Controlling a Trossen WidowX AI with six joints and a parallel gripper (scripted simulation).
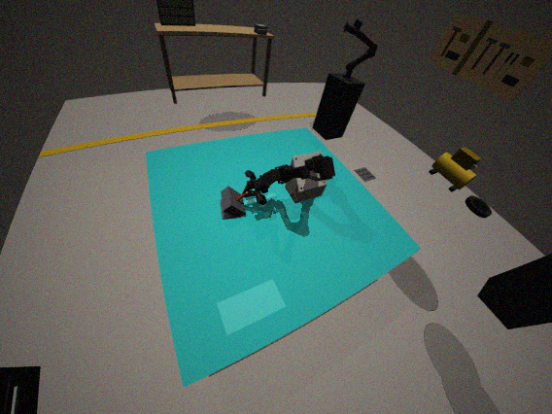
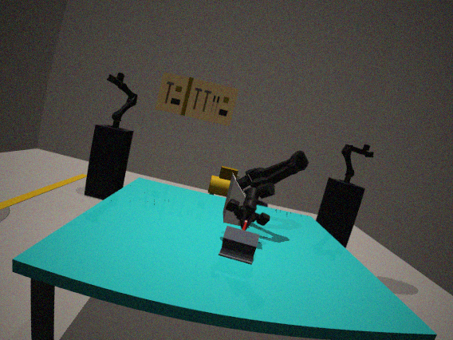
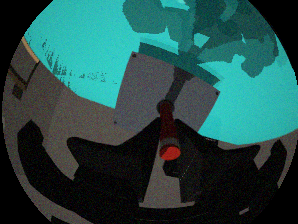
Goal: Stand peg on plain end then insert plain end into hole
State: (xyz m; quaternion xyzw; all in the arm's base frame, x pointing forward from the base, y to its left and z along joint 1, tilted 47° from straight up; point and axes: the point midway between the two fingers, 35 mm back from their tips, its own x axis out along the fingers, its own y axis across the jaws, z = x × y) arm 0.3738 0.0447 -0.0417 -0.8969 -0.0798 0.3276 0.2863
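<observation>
The sloped grey panel lies 50 mm ahead of my gripper tip, 40 mm below it and 10 mm to the right of it. Round my gripper tip: red peg: 10 mm behind, 10 mm above.
</observation>
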